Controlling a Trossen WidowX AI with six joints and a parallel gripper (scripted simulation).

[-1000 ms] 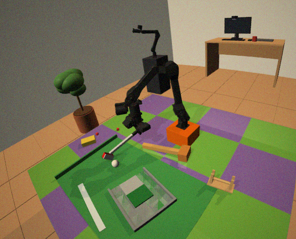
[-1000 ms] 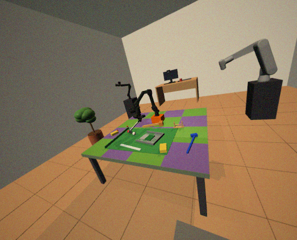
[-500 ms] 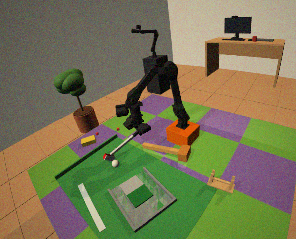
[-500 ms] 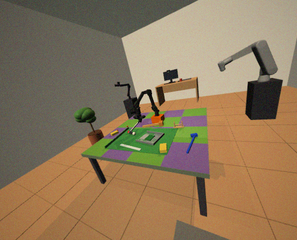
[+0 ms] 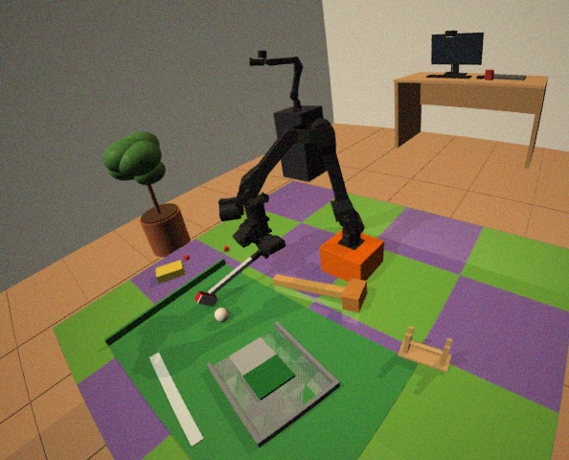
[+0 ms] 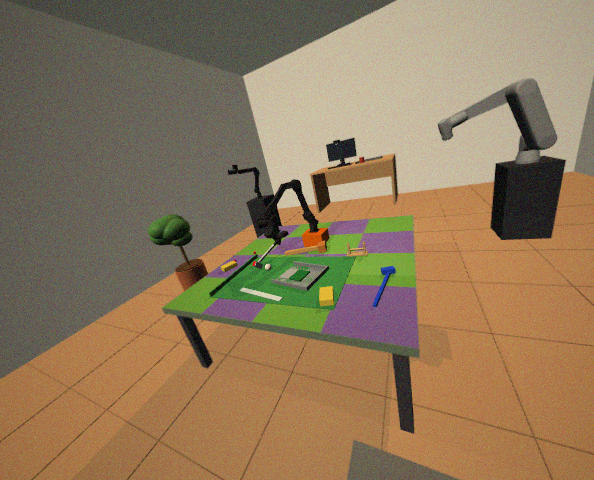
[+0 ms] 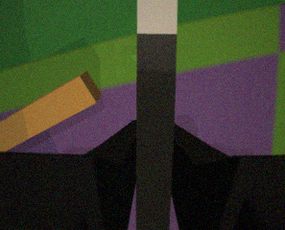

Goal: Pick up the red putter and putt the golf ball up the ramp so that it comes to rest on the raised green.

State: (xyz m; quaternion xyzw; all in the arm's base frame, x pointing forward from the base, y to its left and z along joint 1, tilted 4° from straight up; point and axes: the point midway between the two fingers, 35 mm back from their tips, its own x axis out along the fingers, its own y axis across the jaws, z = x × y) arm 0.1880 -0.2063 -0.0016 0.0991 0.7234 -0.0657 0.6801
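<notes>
Now: the red putter 120 mm ahead of my gripper tip and 20 mm to the right of it. From my gripper tip the other things lie so: white golf ball 230 mm ahead, 30 mm to the left, 50 mm below; then wooden stand 30 mm ahead, 550 mm to the left, 40 mm below; then white strip 470 mm ahead, 120 mm to the left, 70 mm below.
</notes>
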